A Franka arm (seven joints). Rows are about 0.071 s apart.
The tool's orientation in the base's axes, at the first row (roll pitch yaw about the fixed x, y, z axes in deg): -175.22 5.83 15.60
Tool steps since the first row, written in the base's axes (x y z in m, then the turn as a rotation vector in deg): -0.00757 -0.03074 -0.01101 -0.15 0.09 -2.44; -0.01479 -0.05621 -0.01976 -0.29 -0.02 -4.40; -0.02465 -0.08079 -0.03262 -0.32 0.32 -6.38; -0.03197 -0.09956 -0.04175 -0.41 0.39 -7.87; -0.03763 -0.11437 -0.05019 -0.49 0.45 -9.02; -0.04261 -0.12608 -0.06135 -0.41 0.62 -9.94; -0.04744 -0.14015 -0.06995 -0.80 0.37 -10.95; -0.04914 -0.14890 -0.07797 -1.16 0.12 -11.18; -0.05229 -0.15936 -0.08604 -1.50 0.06 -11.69
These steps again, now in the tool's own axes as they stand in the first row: -0.01436 0.02852 0.01019 0.13 0.08 2.44; -0.02720 0.05187 0.01838 0.16 0.31 4.40; -0.04192 0.07403 0.03101 0.43 0.14 6.38; -0.05303 0.09094 0.03994 0.51 0.17 7.87; -0.06156 0.10442 0.04820 0.57 0.19 9.02; -0.06833 0.11531 0.05924 0.78 0.12 9.94; -0.07584 0.12831 0.06760 0.44 0.34 10.97; -0.07900 0.13695 0.07529 0.06 0.51 11.23; -0.08400 0.14686 0.08311 -0.23 0.52 11.77
